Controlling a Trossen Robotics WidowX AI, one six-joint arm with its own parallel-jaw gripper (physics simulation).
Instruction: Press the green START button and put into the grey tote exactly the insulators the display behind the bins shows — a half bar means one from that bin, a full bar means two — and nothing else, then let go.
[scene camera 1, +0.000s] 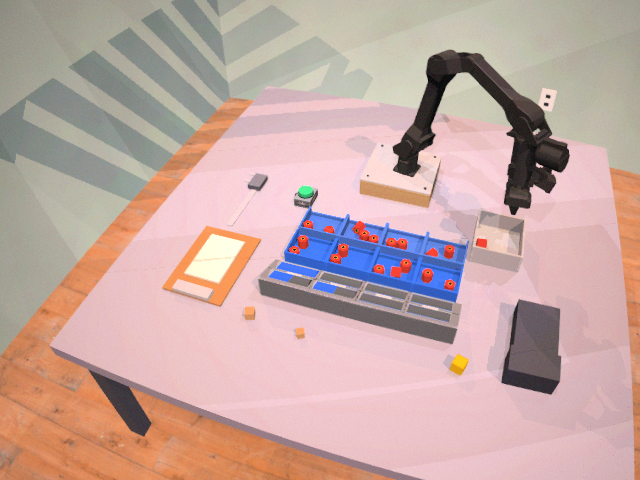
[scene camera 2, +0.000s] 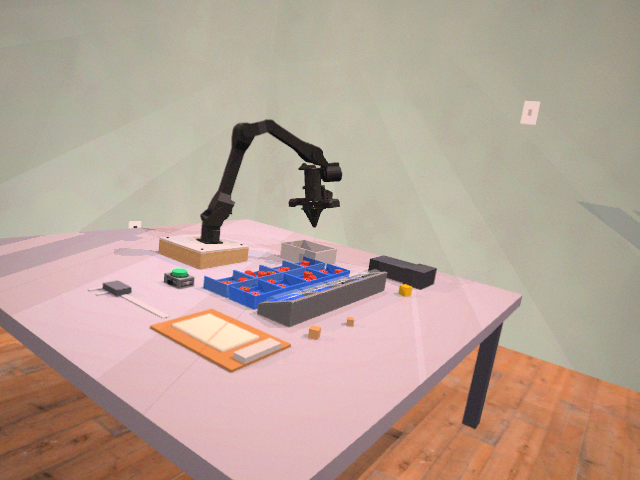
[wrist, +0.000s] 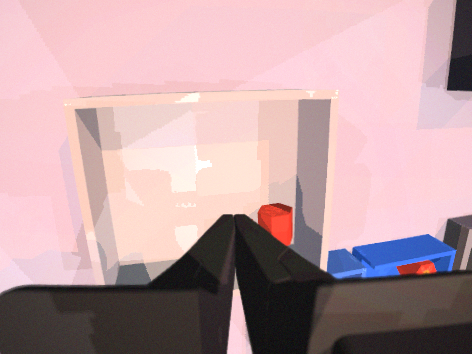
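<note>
My gripper (scene camera 1: 513, 210) (scene camera 2: 314, 225) (wrist: 233, 225) is shut and empty, pointing down above the grey tote (scene camera 1: 496, 259) (scene camera 2: 290, 253) (wrist: 145, 98). One red insulator (scene camera 1: 481, 242) (wrist: 275, 223) lies inside by the wall nearest the bins; the fingers hide part of the tote in the wrist view. The blue bins (scene camera 1: 359, 261) (scene camera 2: 245, 299) (wrist: 400, 251), two rows of four, hold red insulators. The display (scene camera 1: 356, 310) (scene camera 2: 330, 304) shows a full blue bar far-left, a half bar near-left and a half bar near-second; the other bars look grey. The green START button (scene camera 1: 306, 191) (scene camera 2: 179, 272) stands near the far-left bins.
A black block (scene camera 1: 535, 341) (scene camera 2: 403, 271) and a yellow cube (scene camera 1: 459, 364) (scene camera 2: 405, 290) lie right of the display. Two small orange cubes (scene camera 1: 249, 313) (scene camera 1: 299, 333) lie before it. An orange clipboard (scene camera 1: 174, 273) (scene camera 2: 165, 330) and a grey device (scene camera 1: 257, 181) (scene camera 2: 116, 287) lie left.
</note>
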